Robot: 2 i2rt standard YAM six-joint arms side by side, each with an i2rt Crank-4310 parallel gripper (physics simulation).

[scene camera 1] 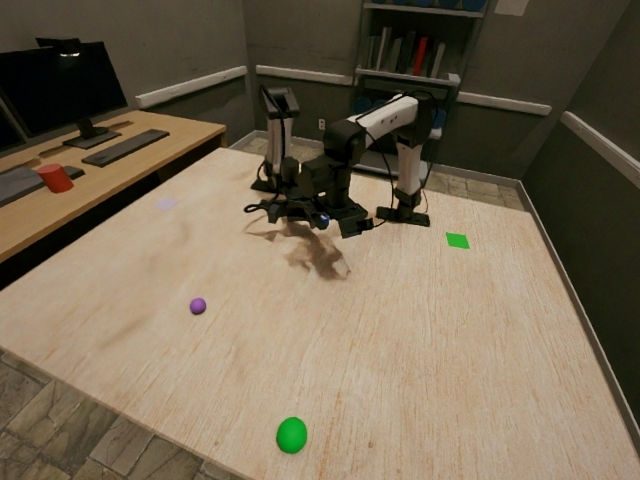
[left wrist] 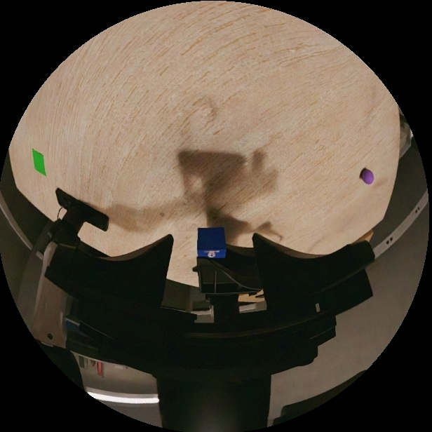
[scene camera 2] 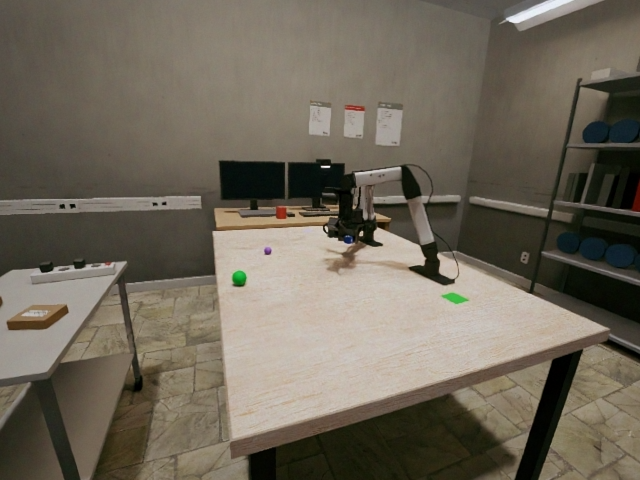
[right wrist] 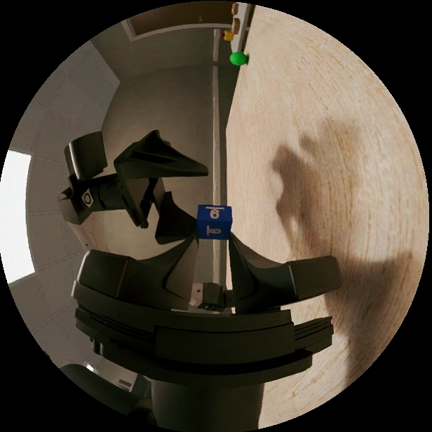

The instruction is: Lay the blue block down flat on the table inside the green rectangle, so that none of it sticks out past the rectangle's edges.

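The blue block is held above the table between the fingertips of my right gripper, which is shut on it. My left gripper is open close to the block, with its fingertips apart on either side of it in the left wrist view. The contact there cannot be made out. The flat green rectangle lies on the table near the left arm's base, at the right in scene camera 1 and at the far left in the left wrist view.
A purple ball and a larger green ball rest on the table. A pale lilac patch lies toward the desk. The two arms stand close together near the table's back edge.
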